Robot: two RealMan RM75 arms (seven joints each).
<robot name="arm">
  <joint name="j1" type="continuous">
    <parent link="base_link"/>
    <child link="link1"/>
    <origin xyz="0 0 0.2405" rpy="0 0 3.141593"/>
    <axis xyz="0 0 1"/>
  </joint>
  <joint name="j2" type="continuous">
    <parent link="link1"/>
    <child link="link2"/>
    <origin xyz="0 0 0" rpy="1.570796 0 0"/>
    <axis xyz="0 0 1"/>
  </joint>
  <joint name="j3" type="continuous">
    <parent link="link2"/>
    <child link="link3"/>
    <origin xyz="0 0.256 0" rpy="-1.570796 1.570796 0"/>
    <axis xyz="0 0 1"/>
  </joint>
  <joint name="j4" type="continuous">
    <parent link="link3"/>
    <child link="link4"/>
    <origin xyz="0 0 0" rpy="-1.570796 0 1.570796"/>
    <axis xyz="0 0 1"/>
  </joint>
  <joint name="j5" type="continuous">
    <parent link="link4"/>
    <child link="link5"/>
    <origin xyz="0 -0.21 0" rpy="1.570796 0 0"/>
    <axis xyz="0 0 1"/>
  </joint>
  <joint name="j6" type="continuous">
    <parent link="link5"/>
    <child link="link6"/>
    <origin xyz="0 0 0" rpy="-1.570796 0 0"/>
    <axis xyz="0 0 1"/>
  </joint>
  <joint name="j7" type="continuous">
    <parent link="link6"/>
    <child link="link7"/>
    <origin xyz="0 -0.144 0" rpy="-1.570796 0 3.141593"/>
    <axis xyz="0 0 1"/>
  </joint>
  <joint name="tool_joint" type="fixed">
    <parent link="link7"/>
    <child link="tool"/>
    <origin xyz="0 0 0" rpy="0 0 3.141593"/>
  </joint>
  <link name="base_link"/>
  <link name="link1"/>
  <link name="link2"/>
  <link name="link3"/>
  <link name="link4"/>
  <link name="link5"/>
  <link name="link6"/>
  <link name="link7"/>
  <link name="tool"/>
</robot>
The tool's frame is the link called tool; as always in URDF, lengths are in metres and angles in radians. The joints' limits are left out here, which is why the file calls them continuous.
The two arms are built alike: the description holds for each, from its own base.
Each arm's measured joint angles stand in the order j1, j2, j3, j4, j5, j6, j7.
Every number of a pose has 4 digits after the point. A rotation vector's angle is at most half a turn.
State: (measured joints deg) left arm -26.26 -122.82 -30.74 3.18 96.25 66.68 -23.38; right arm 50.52 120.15 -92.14 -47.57 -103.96 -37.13 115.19
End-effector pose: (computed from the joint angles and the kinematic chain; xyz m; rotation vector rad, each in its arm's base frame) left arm -0.3774 0.3119 0.0136 -1.2408 -0.8360 -0.7483; right arm 0.0686 0.4328 -0.0861 -2.6012 0.3976 0.3871
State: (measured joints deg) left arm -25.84 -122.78 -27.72 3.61 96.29 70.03 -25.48; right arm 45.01 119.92 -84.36 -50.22 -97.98 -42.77 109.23
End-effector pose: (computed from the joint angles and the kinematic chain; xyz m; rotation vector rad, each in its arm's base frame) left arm -0.3697 0.3106 0.0151 -1.2768 -0.7969 -0.8039; right arm 0.0898 0.4326 -0.0567 -2.5577 0.5015 0.5499
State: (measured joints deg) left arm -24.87 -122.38 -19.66 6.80 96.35 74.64 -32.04; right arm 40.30 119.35 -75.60 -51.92 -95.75 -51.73 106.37
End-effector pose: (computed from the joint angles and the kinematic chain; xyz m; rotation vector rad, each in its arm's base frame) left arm -0.3627 0.3061 0.0209 -1.3809 -0.7500 -0.8828; right arm 0.1180 0.4270 -0.0252 -2.5352 0.5943 0.6671
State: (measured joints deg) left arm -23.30 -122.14 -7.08 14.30 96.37 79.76 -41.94; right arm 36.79 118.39 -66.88 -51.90 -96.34 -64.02 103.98
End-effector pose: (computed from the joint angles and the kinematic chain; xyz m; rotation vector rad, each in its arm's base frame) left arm -0.3558 0.2996 0.0316 -1.5667 -0.6952 -0.9450; right arm 0.1490 0.4112 0.0004 -2.5780 0.6453 0.7330
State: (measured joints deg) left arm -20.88 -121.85 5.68 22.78 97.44 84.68 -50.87; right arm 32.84 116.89 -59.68 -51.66 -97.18 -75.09 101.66
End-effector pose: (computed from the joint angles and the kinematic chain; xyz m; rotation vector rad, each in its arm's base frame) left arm -0.3465 0.2910 0.0396 -1.7966 -0.6426 -0.9635; right arm 0.1833 0.3892 0.0253 -2.6116 0.6807 0.7774
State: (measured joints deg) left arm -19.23 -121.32 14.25 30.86 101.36 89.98 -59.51; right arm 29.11 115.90 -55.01 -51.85 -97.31 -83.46 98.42
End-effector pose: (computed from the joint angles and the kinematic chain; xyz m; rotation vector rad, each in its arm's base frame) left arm -0.3345 0.2833 0.0455 -2.0287 -0.6173 -0.9645; right arm 0.2084 0.3656 0.0428 -2.6393 0.6666 0.8151
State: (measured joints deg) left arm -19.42 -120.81 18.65 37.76 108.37 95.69 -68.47; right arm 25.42 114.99 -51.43 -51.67 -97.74 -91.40 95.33
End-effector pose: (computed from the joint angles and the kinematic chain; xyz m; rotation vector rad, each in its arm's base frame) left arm -0.3208 0.2783 0.0471 -2.2617 -0.6463 -0.9438; right arm 0.2315 0.3383 0.0555 -2.6777 0.6541 0.8436
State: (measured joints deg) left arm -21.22 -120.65 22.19 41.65 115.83 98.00 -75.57; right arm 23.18 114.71 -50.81 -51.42 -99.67 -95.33 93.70
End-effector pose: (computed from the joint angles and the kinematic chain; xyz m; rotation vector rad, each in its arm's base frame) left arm -0.3104 0.2804 0.0385 -2.4598 -0.7247 -0.8603; right arm 0.2460 0.3194 0.0545 -2.7284 0.6656 0.8146
